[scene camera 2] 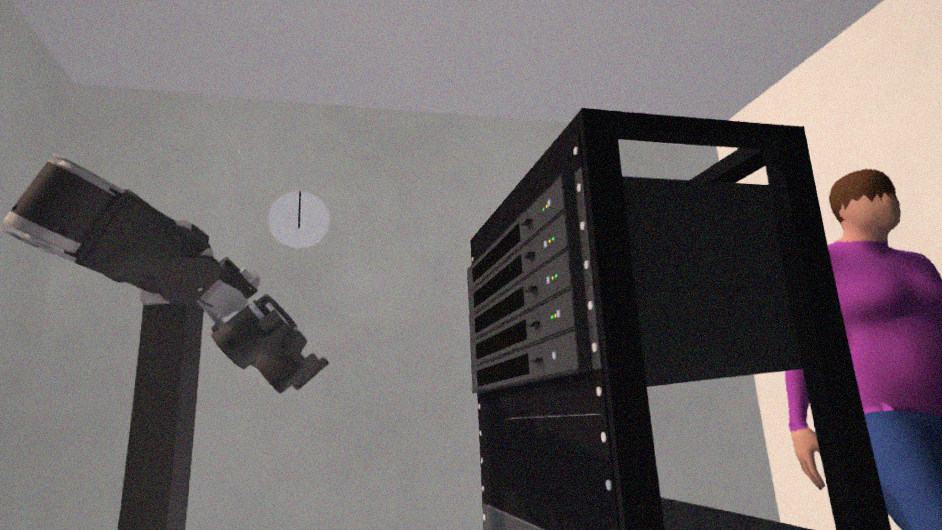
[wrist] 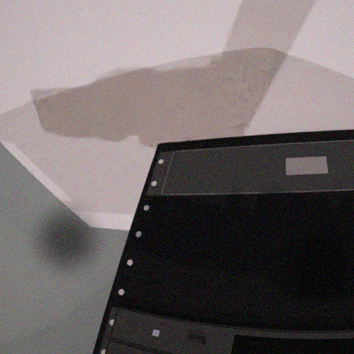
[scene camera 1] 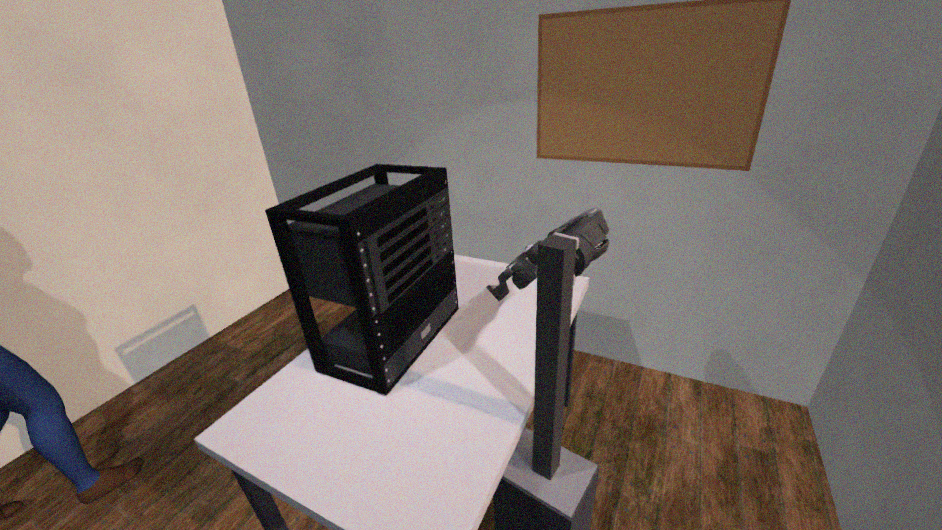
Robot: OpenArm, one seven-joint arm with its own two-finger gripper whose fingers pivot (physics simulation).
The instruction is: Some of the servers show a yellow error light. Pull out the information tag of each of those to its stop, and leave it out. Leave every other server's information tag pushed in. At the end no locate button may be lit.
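The black rack (scene camera 1: pixel 301 296) (scene camera 2: pixel 612 263) (wrist: pixel 250 140) stands on the white table (scene camera 1: pixel 368 454) and holds five stacked grey servers. In scene camera 2, small lights show at the right of the upper four servers: the top server's lights (scene camera 2: pixel 546 205), second (scene camera 2: pixel 550 241), third (scene camera 2: pixel 552 277) and fourth (scene camera 2: pixel 555 315) look green and yellowish. The bottom server has a pale square button (scene camera 2: pixel 554 355) (wrist: pixel 156 333). Small dark tabs, such as the bottom server's tab (scene camera 2: pixel 538 359) (wrist: pixel 196 337), stick out; how far is unclear. My gripper (scene camera 1: pixel 498 291) (scene camera 2: pixel 305 375) is open and empty, apart from the rack front.
A grey lower panel with a pale label (scene camera 1: pixel 425 330) (wrist: pixel 306 165) fills the rack's bottom. The arm's dark column (scene camera 1: pixel 553 355) (scene camera 2: pixel 161 395) stands at the table edge. A person (scene camera 2: pixel 889 316) stands behind the rack. A cork board (scene camera 1: pixel 658 85) hangs on the wall.
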